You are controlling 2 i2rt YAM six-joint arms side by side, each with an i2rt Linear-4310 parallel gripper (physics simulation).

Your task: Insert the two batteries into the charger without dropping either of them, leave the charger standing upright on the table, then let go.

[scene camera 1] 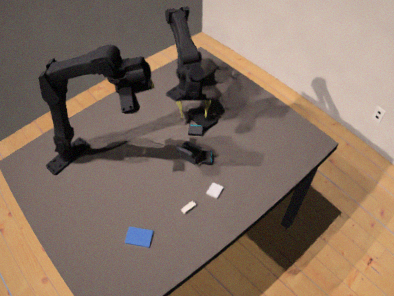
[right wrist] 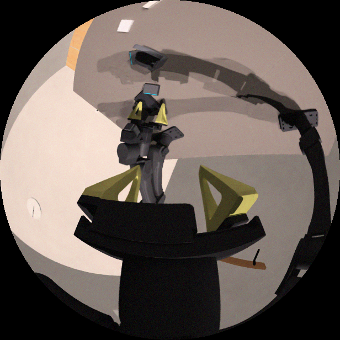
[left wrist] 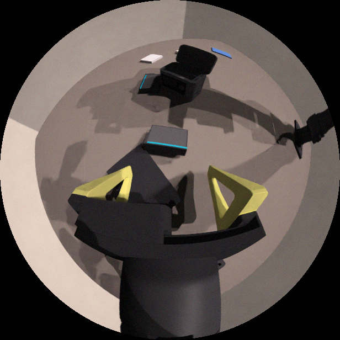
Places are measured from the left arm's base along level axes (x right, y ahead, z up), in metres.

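Where they show: left gripper, fingertip midpoint: [scene camera 1: 194,118]; right gripper, fingertip midpoint: [scene camera 1: 144,89]; right arm's base, origin of the base link: [scene camera 1: 67,156].
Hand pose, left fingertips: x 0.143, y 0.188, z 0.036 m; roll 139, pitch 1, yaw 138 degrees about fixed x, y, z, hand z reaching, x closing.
Each offset is from my left fingertips to the top centre of the thing. "spot": to the spot under its first point. Level surfaces: height alone.
A black box with a raised lid, seemingly the charger {spot: dy +0.140, dx +0.176, dz +0.055 m} [scene camera 1: 188,152] [left wrist: 181,86] [right wrist: 151,59], stands upright on the table. One black battery with a cyan stripe {dy +0.164, dx +0.099, dz -0.021 m} [scene camera 1: 207,158] [left wrist: 149,85] [right wrist: 132,58] lies right beside it. The other battery {dy +0.037, dx +0.029, dz -0.007 m} [scene camera 1: 195,131] [left wrist: 167,138] [right wrist: 151,89] lies flat, apart from the box and closer to the left arm. My left gripper [scene camera 1: 194,116] [left wrist: 169,169] [right wrist: 151,102] is open and empty, low near that second battery. My right gripper [right wrist: 169,169] is open and empty, high above the table; its fingers are mostly hidden in the scene view.
A flat black slab [left wrist: 145,172] lies by the second battery, partly hidden under the left gripper. A white square {spot: dy +0.287, dx +0.189, dz -0.028 m} [scene camera 1: 215,190] [left wrist: 151,58] [right wrist: 125,25], a small white block {dy +0.265, dx +0.307, dz -0.025 m} [scene camera 1: 188,207] and a blue slab {dy +0.225, dx +0.510, dz -0.030 m} [scene camera 1: 139,237] [left wrist: 221,52] lie on the table {dz -0.035 m} [scene camera 1: 85,220].
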